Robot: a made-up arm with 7 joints.
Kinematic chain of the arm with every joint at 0, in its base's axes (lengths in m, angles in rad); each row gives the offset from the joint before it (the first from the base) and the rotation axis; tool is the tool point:
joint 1: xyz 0 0 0.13 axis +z
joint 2: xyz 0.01 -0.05 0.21 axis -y
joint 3: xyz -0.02 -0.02 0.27 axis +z
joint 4: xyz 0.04 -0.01 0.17 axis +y
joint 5: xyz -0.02 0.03 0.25 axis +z
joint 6: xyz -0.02 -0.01 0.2 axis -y
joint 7: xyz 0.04 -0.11 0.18 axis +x
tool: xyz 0 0.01 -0.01
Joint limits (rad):
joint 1: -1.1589..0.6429
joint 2: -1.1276..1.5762
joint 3: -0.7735..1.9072
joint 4: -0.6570..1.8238
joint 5: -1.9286..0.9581
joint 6: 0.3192..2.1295
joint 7: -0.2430..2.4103
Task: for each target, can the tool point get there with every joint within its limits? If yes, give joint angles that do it. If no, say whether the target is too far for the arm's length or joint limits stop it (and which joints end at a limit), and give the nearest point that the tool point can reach.
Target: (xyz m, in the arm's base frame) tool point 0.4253 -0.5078 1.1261
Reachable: yes | joints -0.3836 -0.1648 -0.3294 0.9772 -0.0778 0.4575 0.9328
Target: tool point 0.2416 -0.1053 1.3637
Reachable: yes | joints -0.4820 -0.2804 -0.1318 0.1750 -1.0648 0.8964 0.5842
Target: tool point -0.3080 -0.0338 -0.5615
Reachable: no: joint limits stop it (at a limit: joint 1, joint 2, joint 3, joint 4, joint 5, joint 7) | nearest point -0.4827 0.0321 -0.0989 | short by 0.499 m
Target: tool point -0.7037 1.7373 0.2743
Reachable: no: too far | nearest point -0.4348 1.0042 0.3015 | short by 0.781 m
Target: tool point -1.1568 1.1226 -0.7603
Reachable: no: too far | nearest point -0.6591 0.6396 -0.1012 | short by 0.957 m
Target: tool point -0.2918 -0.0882 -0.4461
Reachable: no: joint limits stop it (at a limit: joint 1, joint 2, joint 3, joint 4, joint 5, joint 7) | nearest point -0.4732 0.0074 -0.0897 | short by 0.411 m
